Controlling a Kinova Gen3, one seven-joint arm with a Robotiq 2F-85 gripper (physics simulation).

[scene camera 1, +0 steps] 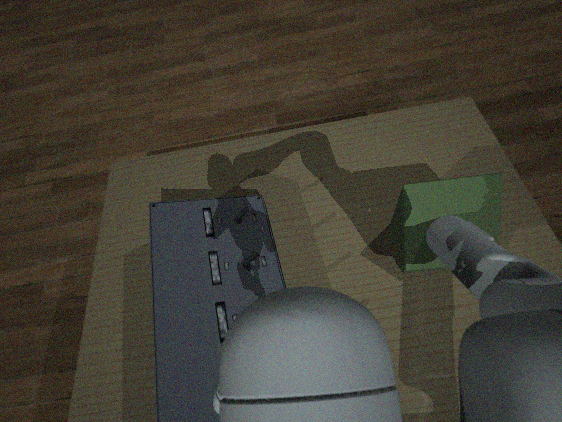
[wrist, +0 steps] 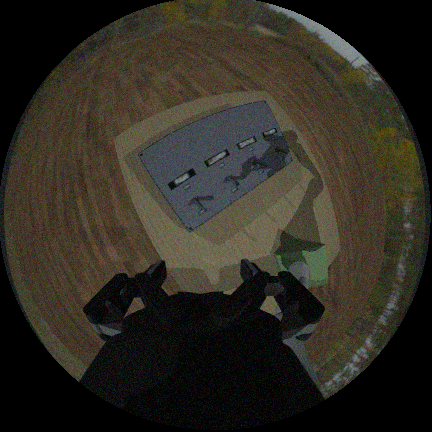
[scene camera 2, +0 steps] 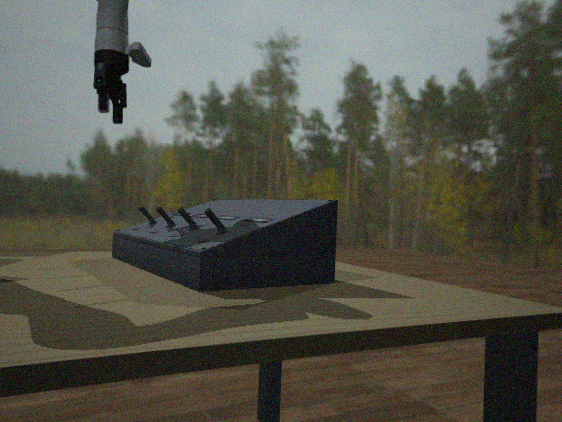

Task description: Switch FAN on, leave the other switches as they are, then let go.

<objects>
My gripper shows in the wrist view and in scene camera 2. The same spot on my gripper: (wrist: pixel 257 284) is (scene camera 2: pixel 113 84). The same spot on a blue-grey switch panel: (wrist: pixel 195 160) is (scene camera 2: pixel 198 212).
</objects>
